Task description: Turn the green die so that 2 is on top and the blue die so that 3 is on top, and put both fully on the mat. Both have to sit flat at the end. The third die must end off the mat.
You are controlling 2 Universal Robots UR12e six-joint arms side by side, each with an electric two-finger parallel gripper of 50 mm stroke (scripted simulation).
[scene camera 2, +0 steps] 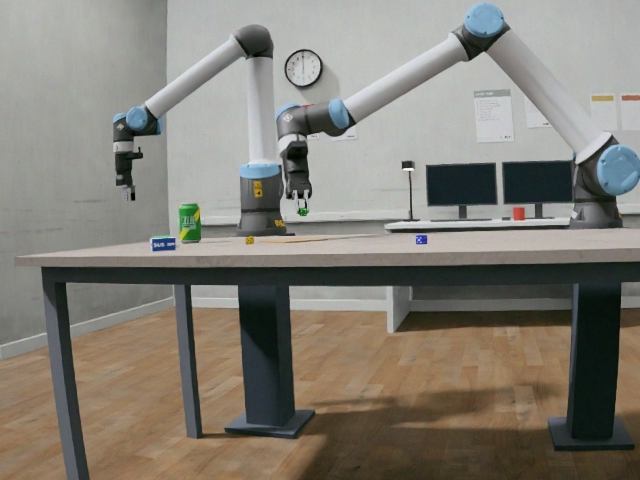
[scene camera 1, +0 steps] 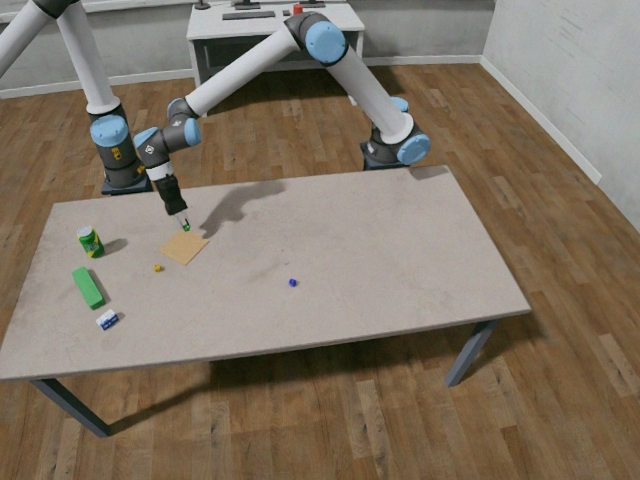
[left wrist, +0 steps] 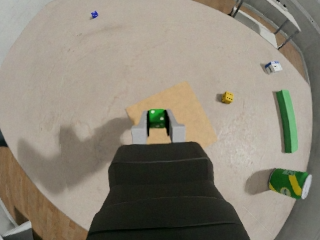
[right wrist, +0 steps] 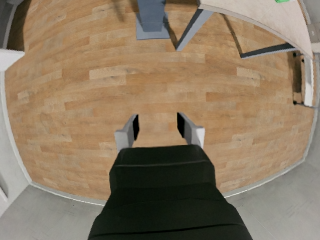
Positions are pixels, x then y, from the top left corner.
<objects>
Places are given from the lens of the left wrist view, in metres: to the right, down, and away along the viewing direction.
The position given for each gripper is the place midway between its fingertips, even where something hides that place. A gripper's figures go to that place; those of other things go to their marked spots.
left gripper (left wrist: pixel 157 117): 0.00, 0.00, 0.16
tan mat (left wrist: pixel 182 101): 0.05, -0.04, 0.25
long green block (left wrist: pixel 283 96): 0.36, -0.07, 0.23
The marked spots on the tan mat and the long green block are 0.32 m apart.
</objects>
